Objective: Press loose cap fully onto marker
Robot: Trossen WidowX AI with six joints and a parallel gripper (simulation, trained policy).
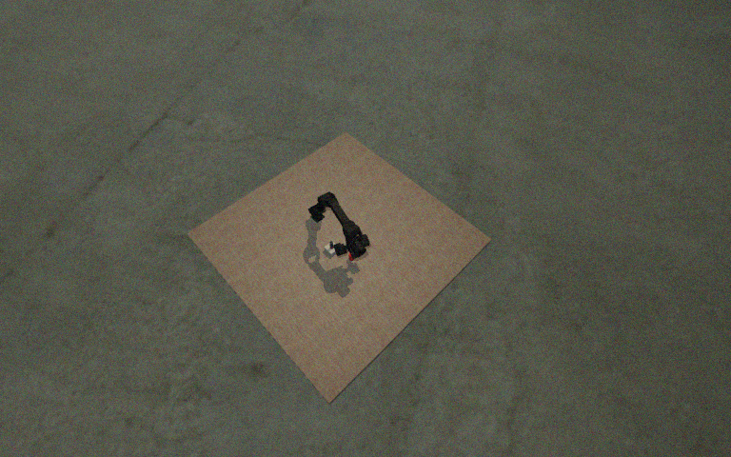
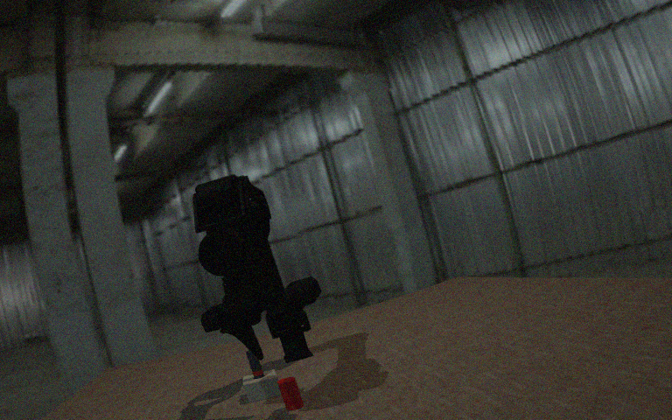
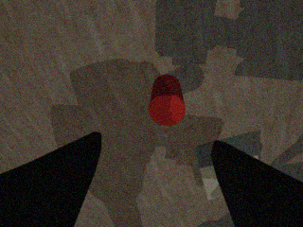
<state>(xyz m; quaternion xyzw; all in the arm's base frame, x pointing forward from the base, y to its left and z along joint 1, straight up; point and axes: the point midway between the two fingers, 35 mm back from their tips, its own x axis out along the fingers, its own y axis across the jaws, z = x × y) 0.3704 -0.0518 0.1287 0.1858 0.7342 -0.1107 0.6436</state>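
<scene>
Right now my gripper tip is 70 mm above the red cap. Also, from my gripper tip: holder block 120 mm behind, 80 mm below, 50 mm to the right.
</scene>
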